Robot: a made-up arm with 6 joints.
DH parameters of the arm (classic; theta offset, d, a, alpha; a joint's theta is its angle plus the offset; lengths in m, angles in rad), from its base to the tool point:
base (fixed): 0.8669 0 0.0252 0
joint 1: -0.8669 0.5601 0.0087 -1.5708
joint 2: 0.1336 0 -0.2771 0
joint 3: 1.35 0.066 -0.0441 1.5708
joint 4: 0 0.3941 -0.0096 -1.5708
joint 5: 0 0.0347 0 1.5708
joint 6: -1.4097 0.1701 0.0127 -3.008
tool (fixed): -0.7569 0.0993 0 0
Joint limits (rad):
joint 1: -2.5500..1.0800
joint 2: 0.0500..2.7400
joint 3: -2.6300..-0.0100
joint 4: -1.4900..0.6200
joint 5: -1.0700..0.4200
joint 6: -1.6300..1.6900
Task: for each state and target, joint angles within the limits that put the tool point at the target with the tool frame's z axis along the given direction. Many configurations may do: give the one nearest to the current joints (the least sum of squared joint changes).
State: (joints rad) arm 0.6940 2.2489 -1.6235 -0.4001 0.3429 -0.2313
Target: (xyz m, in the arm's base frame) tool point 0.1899 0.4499 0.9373 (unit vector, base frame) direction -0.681 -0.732 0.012
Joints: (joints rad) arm 1.0230 1.4673 -1.6078 -0.4872 0.4200 0.3731
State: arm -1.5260 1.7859 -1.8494 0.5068 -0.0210 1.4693
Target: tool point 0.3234 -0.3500 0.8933 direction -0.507 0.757 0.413
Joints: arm -1.1370 1.4391 -1.3655 0.6174 0.4200 1.6133
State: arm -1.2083 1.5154 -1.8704 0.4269 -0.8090 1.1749
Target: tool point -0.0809 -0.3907 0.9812 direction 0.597 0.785 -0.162
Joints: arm -2.0491 1.2594 -1.3300 0.6200 -0.1069 1.4231
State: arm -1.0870 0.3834 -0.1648 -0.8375 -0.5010 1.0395
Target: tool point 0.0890 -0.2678 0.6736 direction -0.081 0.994 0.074
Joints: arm -1.5823 0.7350 -0.4210 -1.2071 -0.0637 0.7907
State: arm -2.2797 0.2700 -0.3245 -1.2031 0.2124 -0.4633
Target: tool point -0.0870 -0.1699 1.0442 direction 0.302 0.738 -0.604
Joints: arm -2.5339 0.6907 -1.1718 -1.1684 -0.3453 -0.4101
